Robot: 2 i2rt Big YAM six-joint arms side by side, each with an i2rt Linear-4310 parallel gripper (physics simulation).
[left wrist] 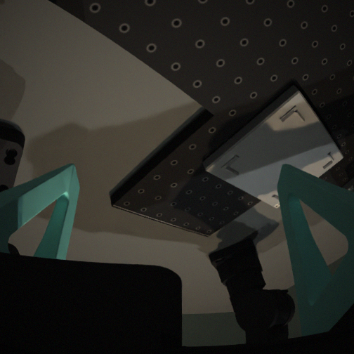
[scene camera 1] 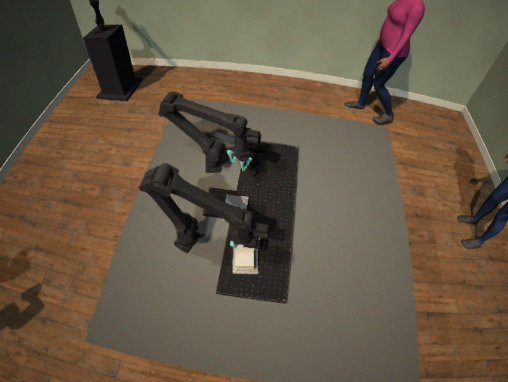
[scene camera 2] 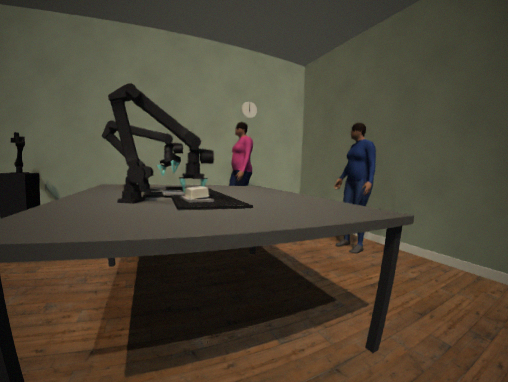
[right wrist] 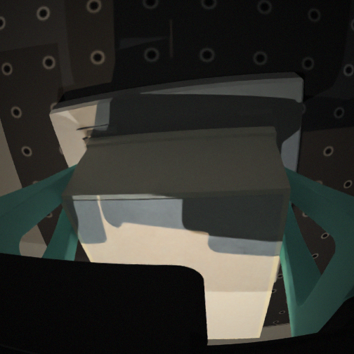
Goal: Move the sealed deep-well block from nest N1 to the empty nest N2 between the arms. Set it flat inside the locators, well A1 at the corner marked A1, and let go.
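Frame: origin at the left arm's base, x ahead, y left, z up, level; metres.
Seen in the pictures: left gripper, between the fingertips: [scene camera 1: 238, 166] [scene camera 2: 168, 174]; right gripper, between the fingertips: [scene camera 1: 245, 247]; left arm's base, origin of its link: [scene camera 1: 213, 164] [scene camera 2: 143, 190]; right arm's base, origin of its link: [scene camera 1: 187, 240] [scene camera 2: 131, 201].
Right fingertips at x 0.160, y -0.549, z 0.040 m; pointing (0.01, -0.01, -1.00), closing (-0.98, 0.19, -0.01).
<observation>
Pixels of each thing's top centre, then the offset from my right fingertips to it. Level surfaces: height alone.
- nest N1, centre of its top: [scene camera 1: 245, 257] [scene camera 2: 196, 196] dx +0.000, dy -0.046, dz -0.012 m
- Nest N2, centre of its top: [scene camera 1: 235, 207] [scene camera 2: 172, 191] dx -0.038, dy +0.232, dz -0.012 m
- black perforated board, height of its surface: dz -0.024 m
- grey table, height of its surface: dz -0.040 m
The pale, box-shaped deep-well block [scene camera 1: 244, 257] [scene camera 2: 196, 192] [right wrist: 175, 240] sits on nest N1 [scene camera 1: 245, 272] [right wrist: 75, 135], a light plate. My right gripper [scene camera 1: 246, 245] [scene camera 2: 194, 185] [right wrist: 177, 175] is shut on the block, with a finger against each of two opposite sides. The block looks flat and low on the nest. Nest N2 [scene camera 1: 236, 201] [left wrist: 270, 145] is a bare light plate with L-shaped corner locators; a finger partly hides one corner in the left wrist view. My left gripper [scene camera 1: 238, 161] [scene camera 2: 168, 171] [left wrist: 177, 175] is open and empty, above the table. No A1 lettering is readable.
A black perforated board [scene camera 1: 270, 200] [scene camera 2: 225, 202] [left wrist: 200, 60] lies under nest N1 and reaches past both arms on the grey table [scene camera 1: 345, 225] [scene camera 2: 300, 215]. A dark pedestal [scene camera 1: 110, 62] and people in pink [scene camera 1: 400, 25] [scene camera 2: 242, 150] and blue [scene camera 2: 361, 160] stand away from the table.
</observation>
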